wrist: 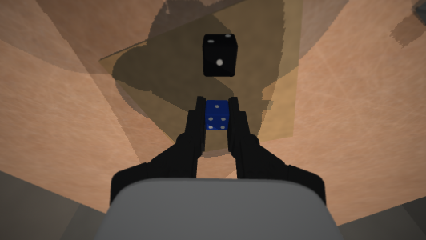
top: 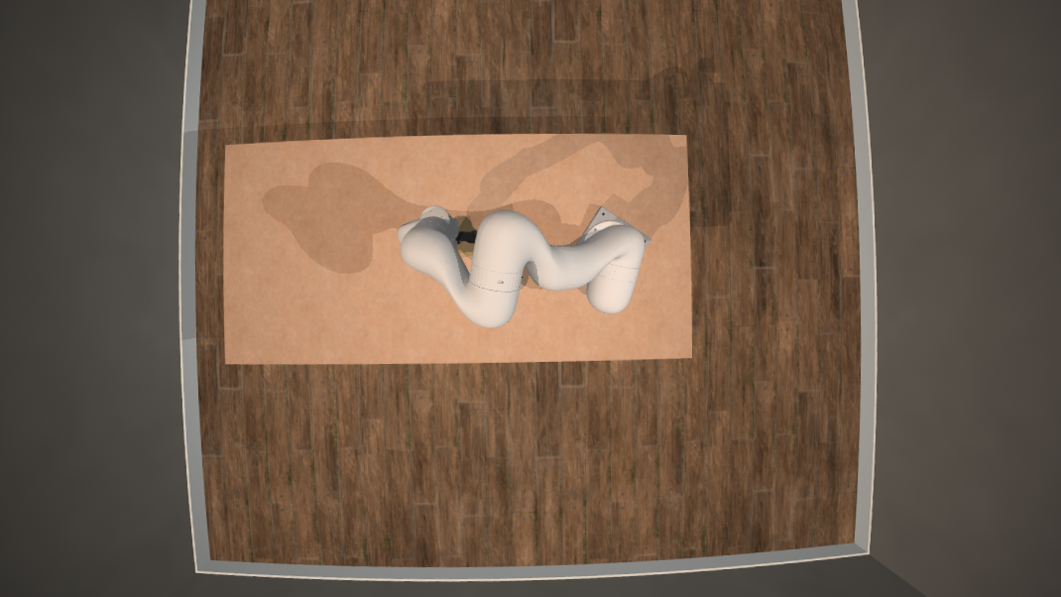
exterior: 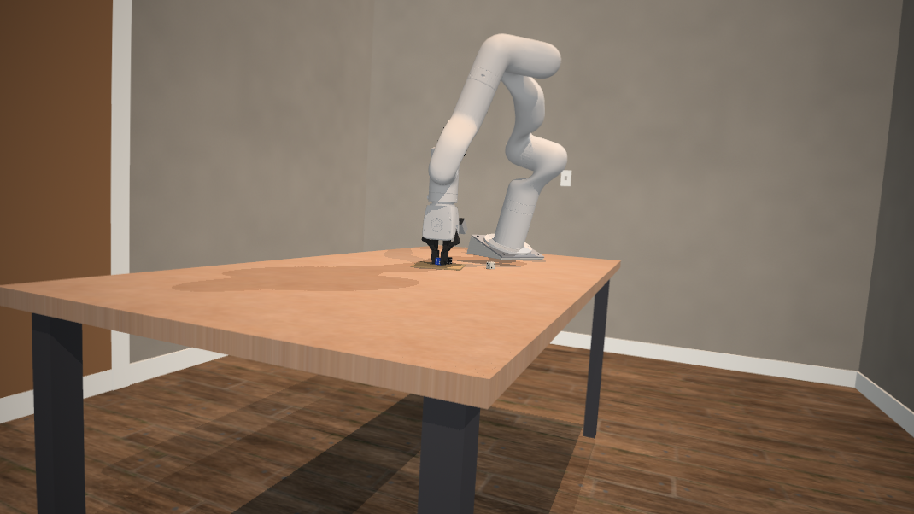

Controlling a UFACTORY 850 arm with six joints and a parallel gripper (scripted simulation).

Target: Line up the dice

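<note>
Now: hand 10 mm above the blue die. The rest, counted from my hand: black die (50 mm behind, 10 mm below); white die (90 mm behind, 120 mm to the left, 20 mm below); mat (20 mm below).
</note>
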